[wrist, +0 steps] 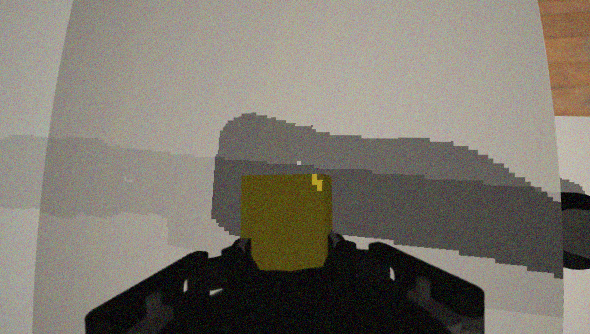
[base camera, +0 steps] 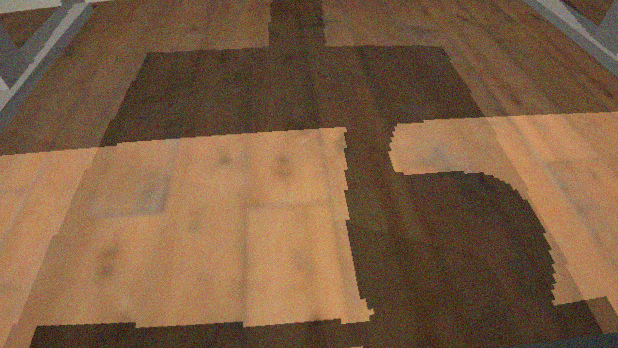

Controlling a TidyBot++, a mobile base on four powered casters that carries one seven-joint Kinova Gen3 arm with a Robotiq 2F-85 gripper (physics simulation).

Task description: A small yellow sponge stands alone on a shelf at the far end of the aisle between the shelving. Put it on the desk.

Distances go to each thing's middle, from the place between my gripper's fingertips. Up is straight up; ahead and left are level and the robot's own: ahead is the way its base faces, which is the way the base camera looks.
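Scene:
My gripper: 10 mm below the yellow sponge (wrist: pixel 288 217), 10 mm to the left of it.

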